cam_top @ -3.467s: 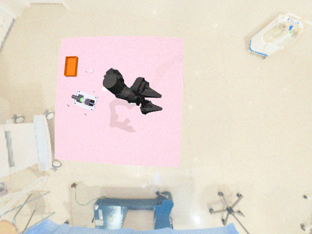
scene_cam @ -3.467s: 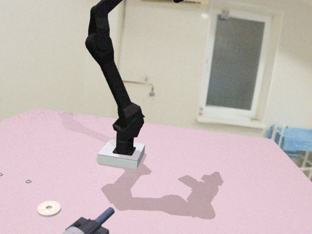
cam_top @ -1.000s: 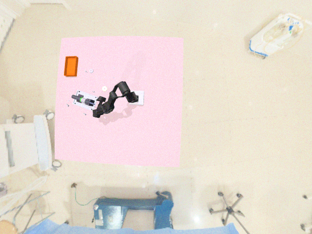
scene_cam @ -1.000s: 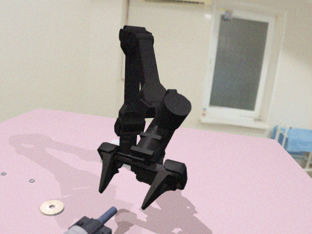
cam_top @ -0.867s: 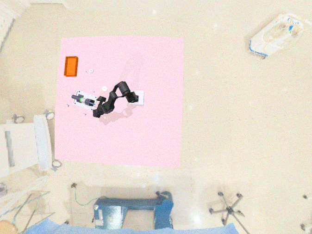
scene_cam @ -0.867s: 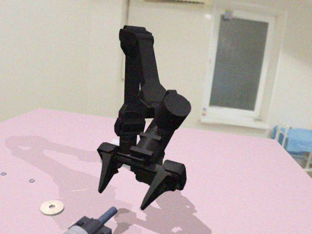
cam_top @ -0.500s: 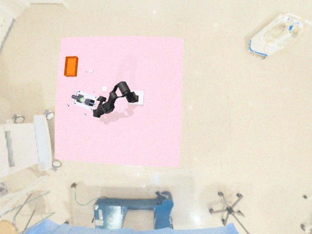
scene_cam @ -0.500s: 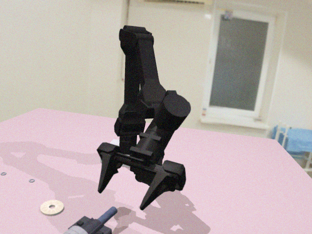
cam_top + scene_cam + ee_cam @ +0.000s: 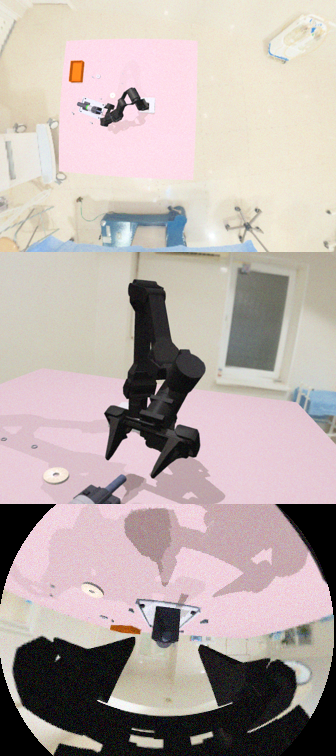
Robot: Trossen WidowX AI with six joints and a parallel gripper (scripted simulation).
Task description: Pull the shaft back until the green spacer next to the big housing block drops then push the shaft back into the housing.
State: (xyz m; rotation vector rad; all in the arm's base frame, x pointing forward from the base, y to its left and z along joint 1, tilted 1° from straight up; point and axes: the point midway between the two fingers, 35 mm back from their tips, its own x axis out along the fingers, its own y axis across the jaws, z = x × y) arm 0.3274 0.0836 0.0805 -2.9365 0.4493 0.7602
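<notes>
My gripper tip is now 8 cm short of the shaft, 3 cm to the left of it and 1 cm above it. From my gripper tip the other things lie so: orange bin: 40 cm to the right, 33 cm ahead, 8 cm below; green spacer: 14 cm ahead, 4 cm to the right, 1 cm below.
</notes>
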